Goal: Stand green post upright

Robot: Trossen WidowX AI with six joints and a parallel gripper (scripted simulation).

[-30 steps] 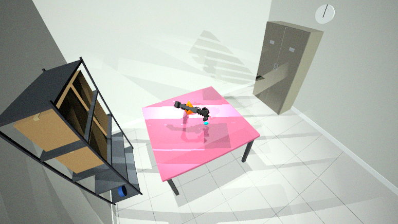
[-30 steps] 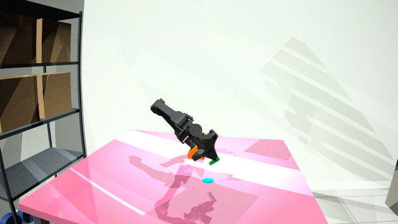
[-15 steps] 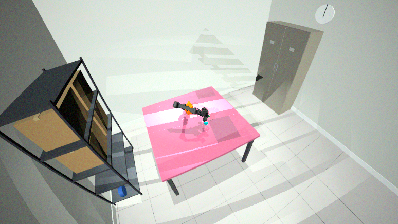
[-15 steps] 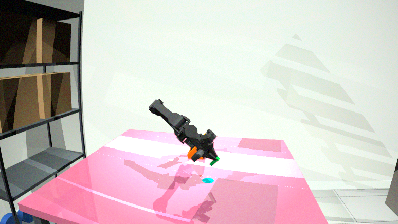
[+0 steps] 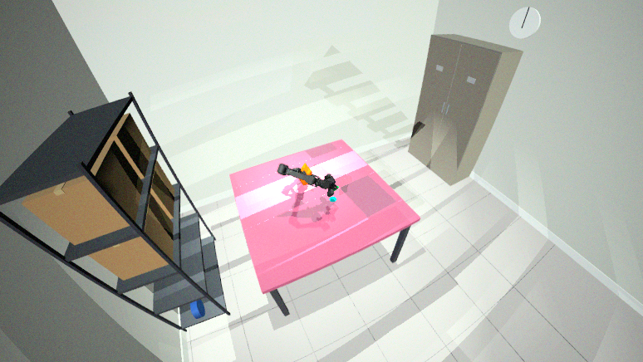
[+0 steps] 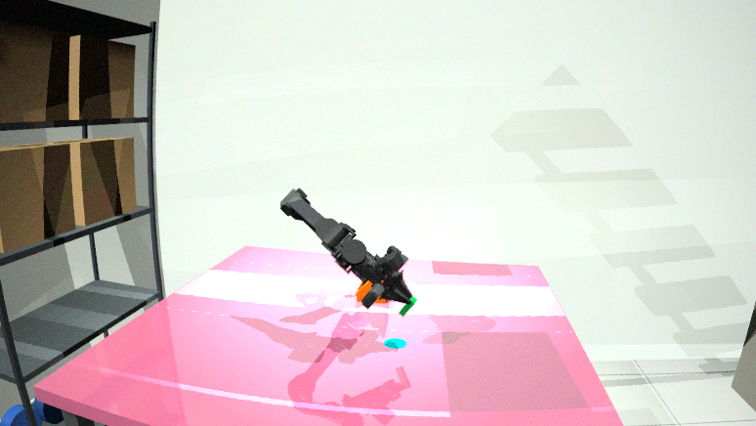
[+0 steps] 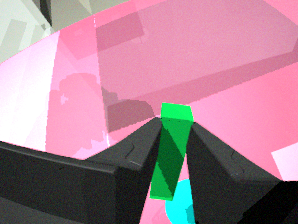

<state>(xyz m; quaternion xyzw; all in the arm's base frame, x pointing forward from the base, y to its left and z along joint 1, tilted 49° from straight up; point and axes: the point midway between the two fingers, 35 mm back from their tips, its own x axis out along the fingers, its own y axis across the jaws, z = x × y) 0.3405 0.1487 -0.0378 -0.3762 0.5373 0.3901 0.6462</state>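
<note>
Now: gripper tip 10 mm past the cyan circle, 40 mm to the left of it and 130 mm above it. Also, from my gripper tip: green post (10 mm behind, 10 mm to the right, 20 mm below).
</note>
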